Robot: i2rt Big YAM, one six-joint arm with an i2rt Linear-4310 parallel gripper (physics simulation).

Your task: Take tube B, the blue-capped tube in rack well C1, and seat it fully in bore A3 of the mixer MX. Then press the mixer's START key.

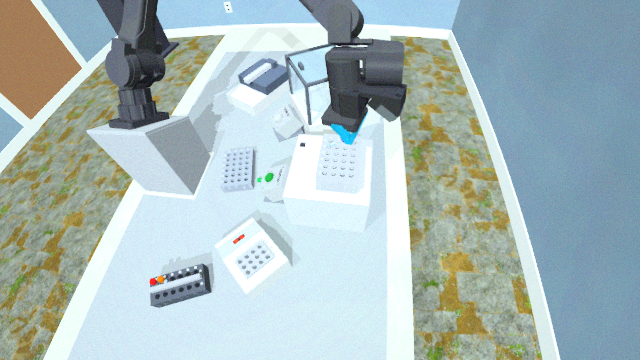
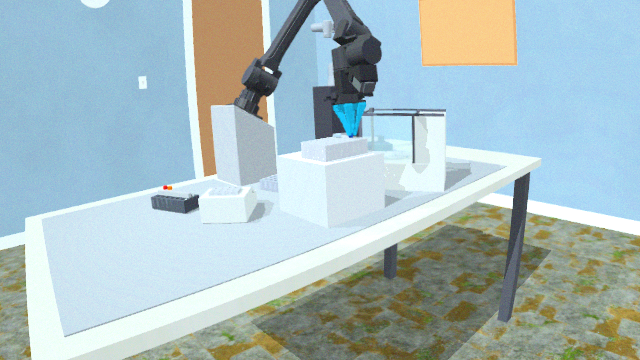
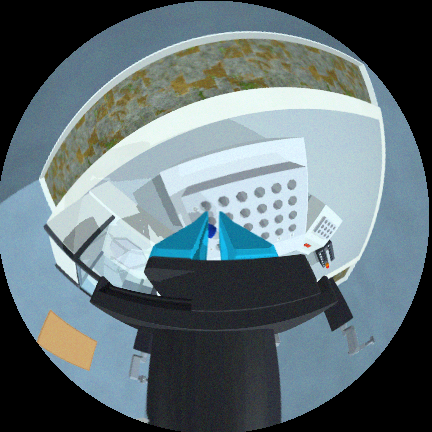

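Where they show: gripper, fingertip midpoint: (image 1: 349, 141) (image 2: 352, 135) (image 3: 213, 216); arm's base at its link origin: (image 1: 140, 122) (image 2: 242, 115).
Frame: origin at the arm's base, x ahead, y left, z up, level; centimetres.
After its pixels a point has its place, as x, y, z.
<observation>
The mixer MX (image 1: 326, 208) @[48.3, -5.5, -10.5] (image 2: 329, 189) @[57.0, -3.5, -12.7] is a big white box with a raised block of bores (image 1: 340, 166) @[49.6, 1.4, -4.2] (image 2: 333, 148) @[53.7, 0.1, -5.0] (image 3: 261, 201) @[50.7, 2.9, -4.0] on top. My gripper (image 1: 348, 139) @[50.1, 7.7, -3.3] (image 2: 351, 133) @[50.1, 7.7, -3.3] (image 3: 213, 216) @[50.1, 7.7, -3.3] is shut, with its blue fingers pointing down at the block's far row. The fingertips rest right over the blue cap of tube B (image 3: 212, 231) @[48.8, 8.0, -2.8] (image 2: 351, 136) @[48.9, 8.5, -3.7], which sits low in a bore there. The cap peeks out between and below the tips and is not clasped. A small dark key (image 1: 303, 144) @[39.1, 8.0, -7.4] sits on the mixer's top, left of the block. The white tube rack (image 1: 237, 168) @[19.8, 4.1, -18.0] lies left of the mixer.
A glass-walled enclosure (image 1: 308, 50) @[32.1, 36.3, -0.2] (image 2: 413, 137) @[48.2, 29.8, -6.3] stands just behind the mixer. A small unit with a green button (image 1: 269, 176) @[31.7, 1.2, -13.8] sits at the mixer's left. A smaller white bore device (image 1: 254, 257) @[35.9, -18.8, -14.7], a dark rack with red and orange caps (image 1: 179, 286) @[20.9, -29.5, -17.5] and a slanted grey box (image 1: 172, 157) @[8.8, -3.7, -6.7] lie further left.
</observation>
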